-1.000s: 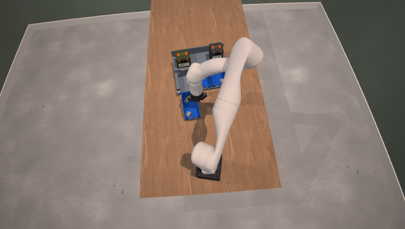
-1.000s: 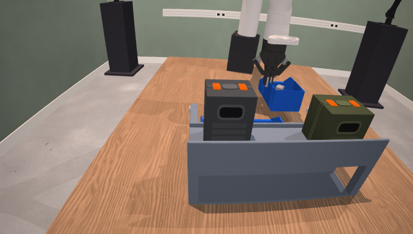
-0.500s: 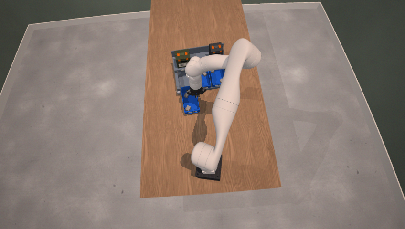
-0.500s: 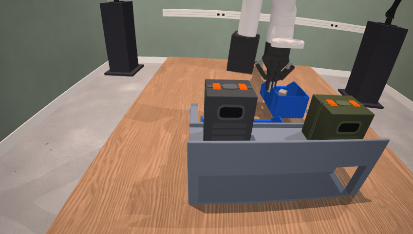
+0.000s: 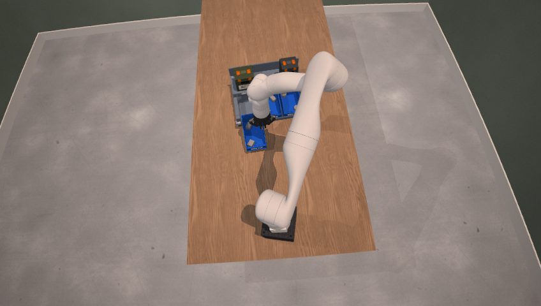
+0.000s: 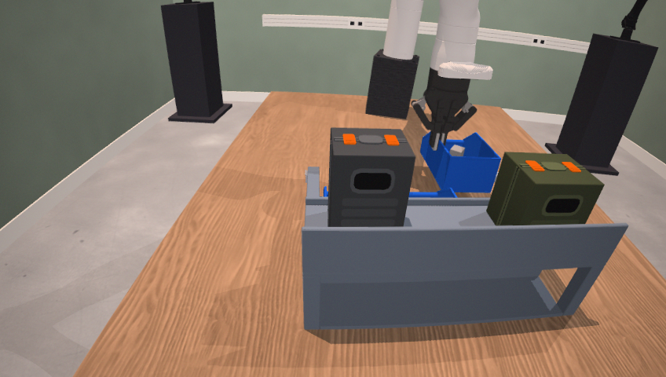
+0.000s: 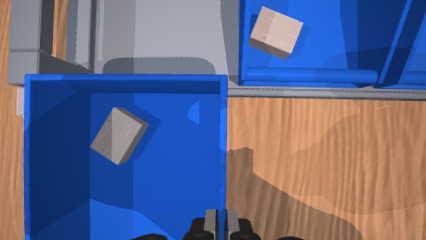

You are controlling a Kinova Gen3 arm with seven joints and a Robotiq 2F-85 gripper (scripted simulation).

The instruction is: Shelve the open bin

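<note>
Now: hand 80 mm to the right of the grey part, 60 mm above it and 40 mm short of it. Also, from my hand: grey shelf: 210 mm ahead, 40 mm below, 30 mm to the right.
</note>
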